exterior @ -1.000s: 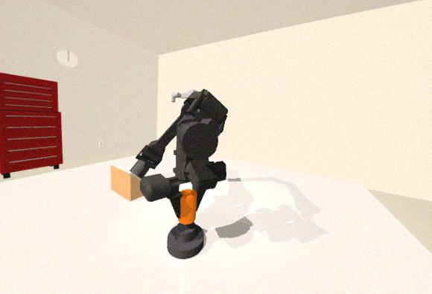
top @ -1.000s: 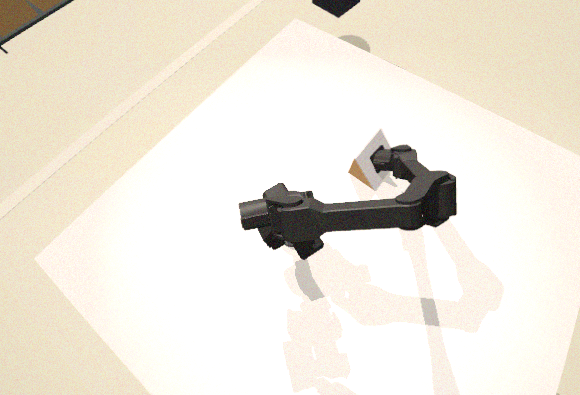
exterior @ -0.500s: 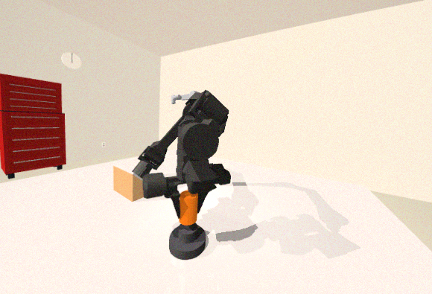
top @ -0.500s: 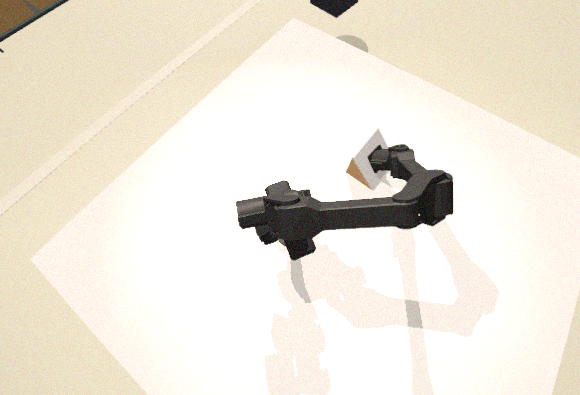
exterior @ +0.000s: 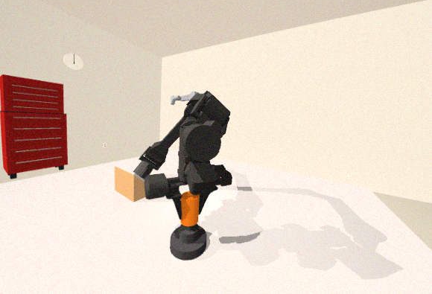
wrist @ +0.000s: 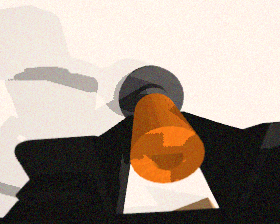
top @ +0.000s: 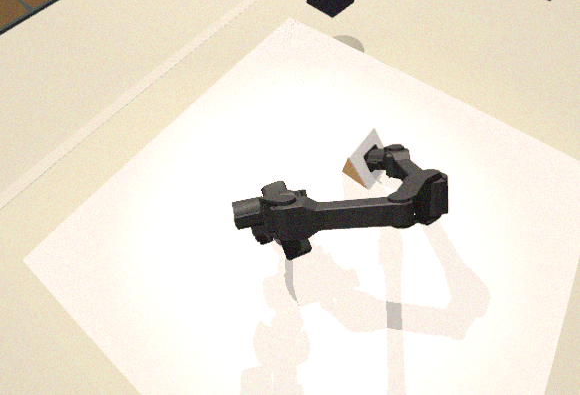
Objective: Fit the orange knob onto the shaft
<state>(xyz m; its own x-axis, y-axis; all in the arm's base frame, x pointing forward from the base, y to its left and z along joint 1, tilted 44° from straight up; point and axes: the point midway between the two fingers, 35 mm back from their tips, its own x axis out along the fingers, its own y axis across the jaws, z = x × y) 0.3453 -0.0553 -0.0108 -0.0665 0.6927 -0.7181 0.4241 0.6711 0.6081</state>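
The orange knob is 20 mm above my gripper tip. From my gripper tip the other things lie so: round pedestal (40 mm below).
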